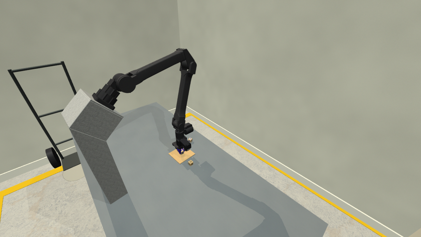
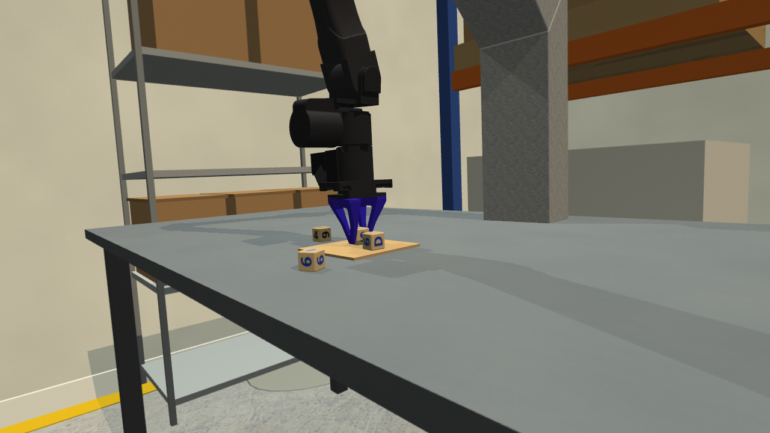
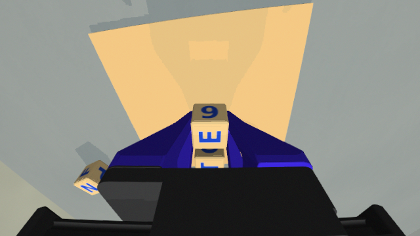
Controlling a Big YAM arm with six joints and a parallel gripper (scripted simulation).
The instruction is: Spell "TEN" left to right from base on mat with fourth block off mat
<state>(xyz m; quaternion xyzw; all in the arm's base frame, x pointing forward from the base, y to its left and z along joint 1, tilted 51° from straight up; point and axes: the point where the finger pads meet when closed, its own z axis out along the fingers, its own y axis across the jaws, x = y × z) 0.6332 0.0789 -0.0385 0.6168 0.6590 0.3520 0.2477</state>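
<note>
Now: the tan mat 2 cm below my hand.
</note>
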